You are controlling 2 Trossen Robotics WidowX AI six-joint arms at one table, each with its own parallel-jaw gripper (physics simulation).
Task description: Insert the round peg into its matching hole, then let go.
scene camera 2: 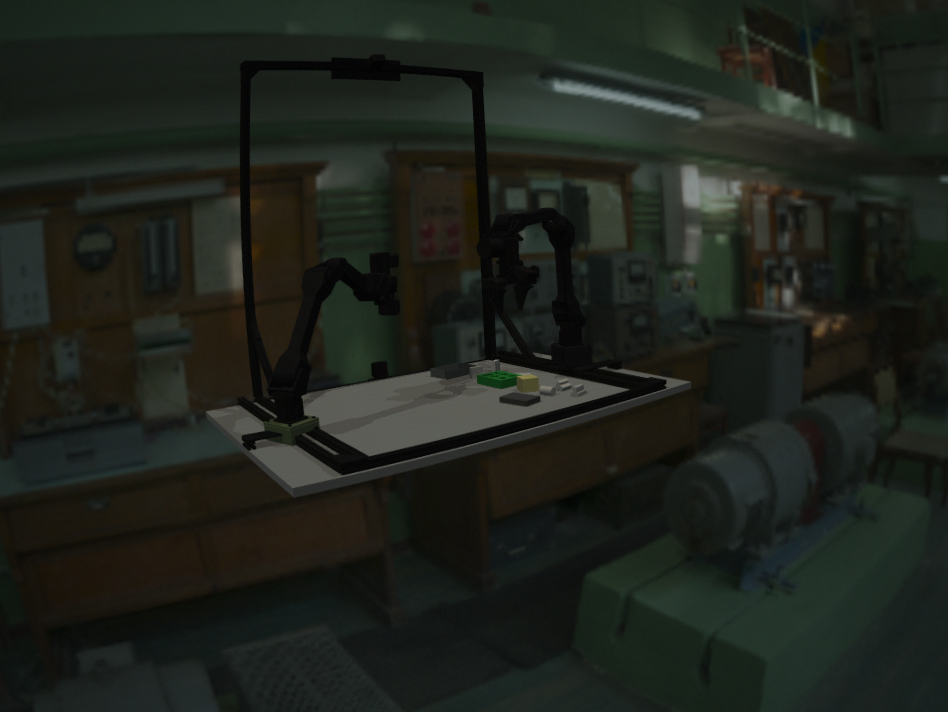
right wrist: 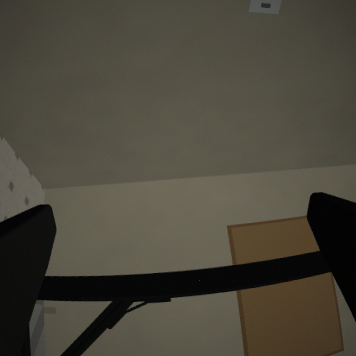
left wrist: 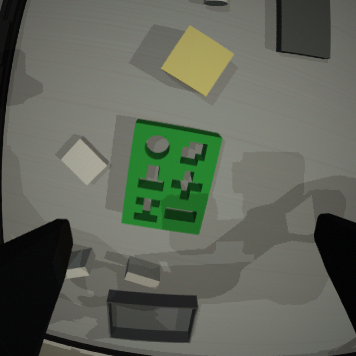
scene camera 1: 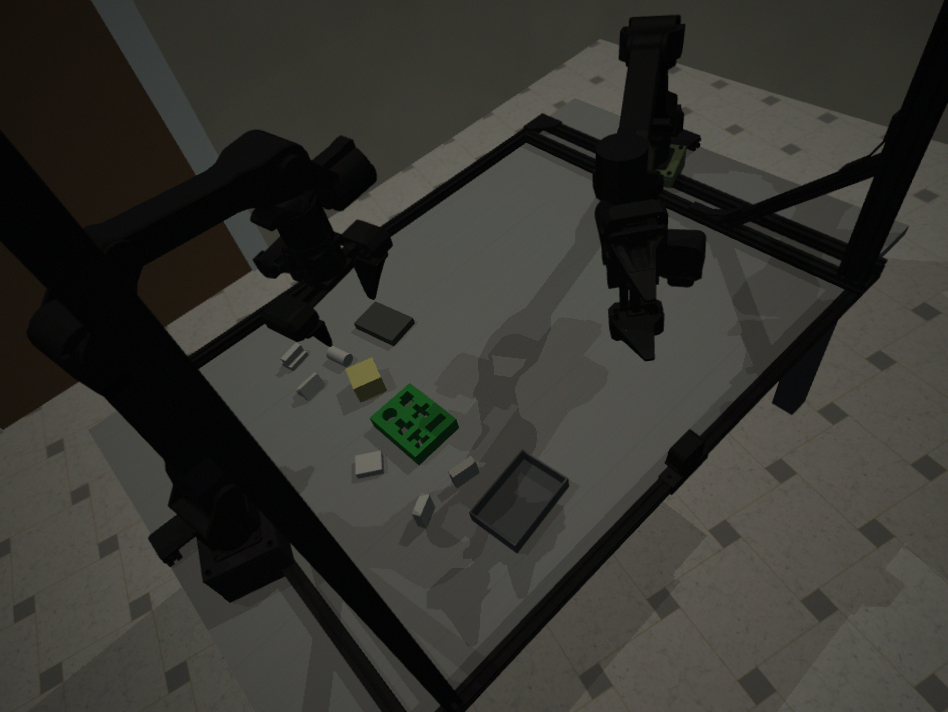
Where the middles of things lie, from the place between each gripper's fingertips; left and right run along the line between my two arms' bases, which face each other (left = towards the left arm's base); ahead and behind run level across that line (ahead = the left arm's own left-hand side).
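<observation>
My right gripper is 29 cm above the dark tray (scene camera 1: 514, 506), 10 cm short of it and 14 cm to the right of it. Counted from my right hand, the green hole board (scene camera 1: 439, 425) is 32 cm ahead, 14 cm to the left and 29 cm below; the yellow block (left wrist: 197, 60) is 44 cm ahead, 13 cm to the left and 29 cm below; the dark flat plate (scene camera 1: 384, 323) is 52 cm ahead, 2 cm to the left and 30 cm below.
Counted from my left hand, the dark flat plate is 21 cm below, 14 cm ahead and 12 cm to the right; the green hole board is 20 cm below and 6 cm behind; the yellow block is 20 cm below, 7 cm ahead and 1 cm to the right; the dark tray is 20 cm below and 27 cm behind.
</observation>
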